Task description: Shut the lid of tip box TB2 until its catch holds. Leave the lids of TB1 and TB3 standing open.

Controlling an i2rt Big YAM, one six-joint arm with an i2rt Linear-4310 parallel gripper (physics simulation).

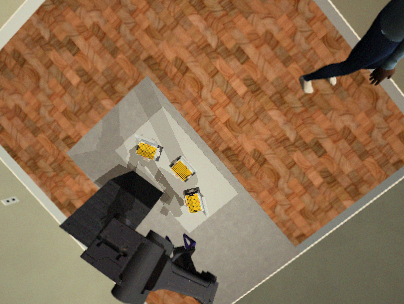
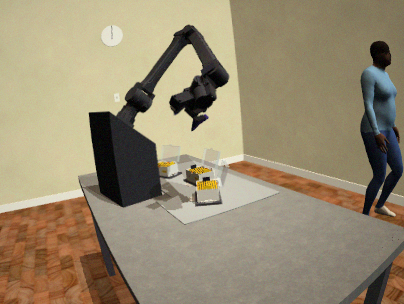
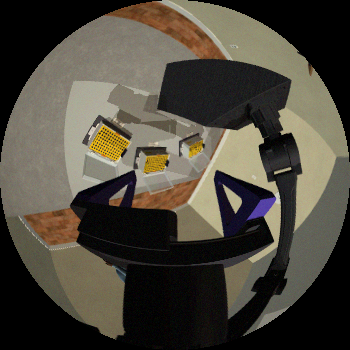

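Where they show: gripper, between the fingertips: [image 1: 175,235] [image 2: 183,122] [image 3: 174,174]; arm's base, origin of its link: [image 2: 121,125] [image 3: 258,105].
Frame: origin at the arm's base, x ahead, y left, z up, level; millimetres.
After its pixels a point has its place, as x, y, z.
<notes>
Three white tip boxes with yellow racks stand on the pale mat, each with its clear lid open. Their labels are too small to read, so I cannot tell which is TB2. The near box [image 1: 193,201] {303, -173, -268} [image 2: 207,191] [image 3: 108,142] {291, -187, -268} has its lid [image 3: 100,167] {361, -204, -237} up. The middle box [image 1: 181,169] {350, 45, -269} [image 2: 199,173] {329, -4, -269} [image 3: 155,162] {343, 35, -268} has its lid [image 2: 211,157] {418, 57, -219} [image 3: 159,183] {418, 60, -217} up. The far box [image 1: 147,150] {231, 264, -268} [image 2: 167,168] [image 3: 194,148] {229, 256, -268} has its lid [image 2: 171,152] {285, 309, -219} up. My gripper [image 1: 177,237] {224, -185, -5} [image 2: 199,123] [image 3: 174,174] {224, -185, -5} is open and empty, high above the table and apart from the boxes.
The pale mat [image 1: 220,190] {484, -222, -326} [image 2: 245,196] {432, -256, -326} [image 3: 75,115] {237, -317, -326} lies on the grey table [image 1: 260,225] {589, -579, -329} [image 2: 225,250] {184, -598, -329}. A tall black base block [image 1: 125,200] {64, 77, -72} [image 2: 120,155] {-28, -96, -110} [image 3: 220,92] {44, -69, -81} stands at the table's edge beside the mat. A person [image 1: 360,55] [image 2: 377,115] stands on the floor away from the table.
</notes>
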